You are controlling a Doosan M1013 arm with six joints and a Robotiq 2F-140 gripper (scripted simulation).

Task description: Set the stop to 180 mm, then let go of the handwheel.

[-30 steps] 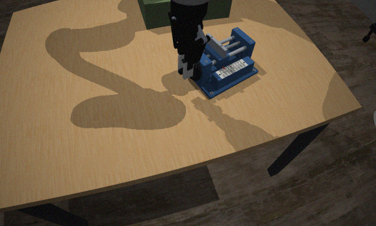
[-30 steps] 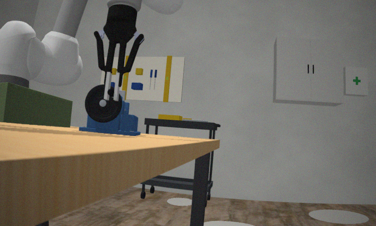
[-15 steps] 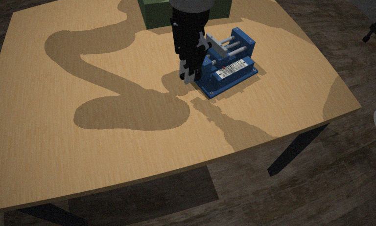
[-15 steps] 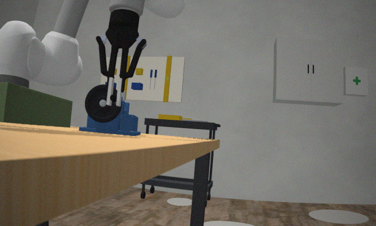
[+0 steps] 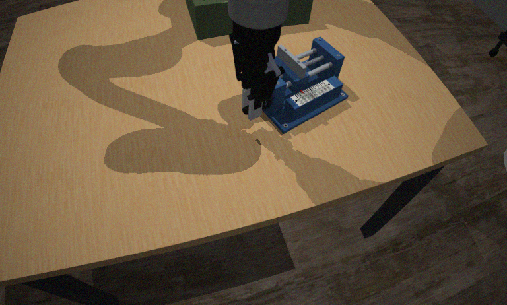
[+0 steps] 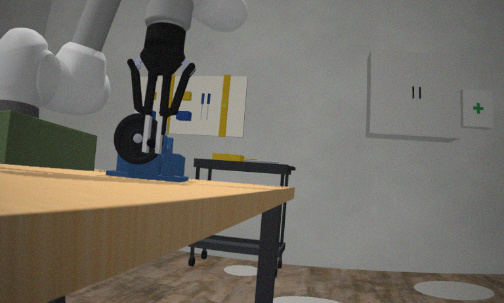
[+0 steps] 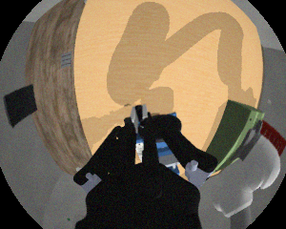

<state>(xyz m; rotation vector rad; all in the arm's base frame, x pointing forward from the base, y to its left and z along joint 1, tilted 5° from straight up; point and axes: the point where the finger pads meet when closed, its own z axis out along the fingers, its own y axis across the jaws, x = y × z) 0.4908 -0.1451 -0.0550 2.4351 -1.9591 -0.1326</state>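
Right now the handwheel is 2 cm to the left of my hand, 1 cm below it and 1 cm behind it. From my hand the other things lie so: stop plate (11 cm to the left, 5 cm behind, 1 cm above).
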